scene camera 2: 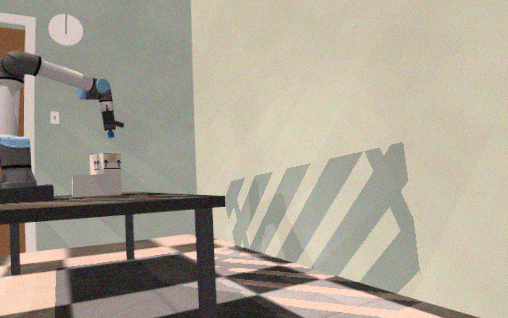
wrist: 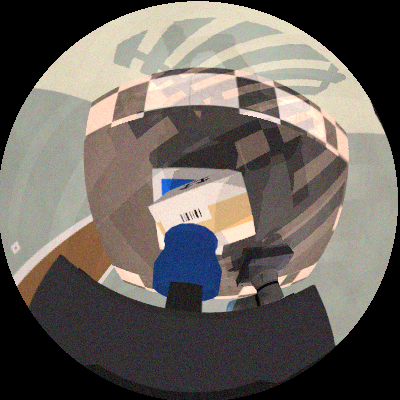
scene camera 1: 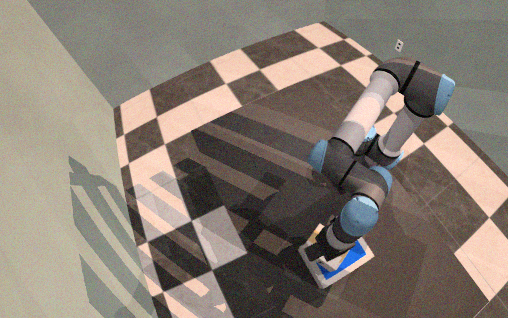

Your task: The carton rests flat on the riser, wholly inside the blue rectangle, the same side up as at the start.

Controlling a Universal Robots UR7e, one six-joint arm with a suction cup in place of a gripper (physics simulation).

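Places are measured from the arm's base along level axes (x right, y ahead, z up), in centimetres.
Where they show: hand, its tool point: (scene camera 2: 111, 137) (wrist: 189, 244); arm's base, origin of its link: (scene camera 2: 17, 188) (wrist: 262, 274).
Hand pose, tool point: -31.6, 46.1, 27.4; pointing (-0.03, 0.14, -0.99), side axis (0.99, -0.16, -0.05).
Things, the pixels of their top centre, and the offset from my tool point, as dx, dy, dz. Level surfaces: height alone.
- carton, centre of its top: (wrist: 203, 222) (scene camera 1: 327, 246) (scene camera 2: 105, 154) +0.7, -3.6, -9.9
- pale riser, centre of its top: (wrist: 189, 217) (scene camera 1: 337, 251) (scene camera 2: 96, 174) -3.1, -8.4, -21.4
- blue rectangle, centre of its top: (wrist: 189, 217) (scene camera 1: 337, 251) -3.1, -8.4, -21.4
- dark table, height of its surface: dz -34.0
The carton (scene camera 1: 326, 265) (scene camera 2: 111, 162) (wrist: 227, 207), white with tan tape, a barcode and arrow marks, sits flat and upright on the pale riser (scene camera 1: 369, 254) (scene camera 2: 90, 186) (wrist: 157, 176). It stands turned at an angle to the riser's edges, towards one end. Part of the blue rectangle (scene camera 1: 356, 253) (wrist: 172, 186) shows beside it; the carton hides the rest, and I cannot tell whether it is wholly inside. My suction gripper (scene camera 2: 111, 134) (wrist: 187, 250) is open and empty, in the air above the carton with a visible gap. The arm hides the cup and much of the carton in scene camera 1.
The riser stands on the dark table (scene camera 2: 165, 201), near the arm's base (scene camera 2: 25, 194). The arm's wrist (scene camera 1: 358, 216) hangs over the riser in scene camera 1. A dark bracket (scene camera 2: 119, 124) juts out from the tool above the cup. Walls stand beyond the table.
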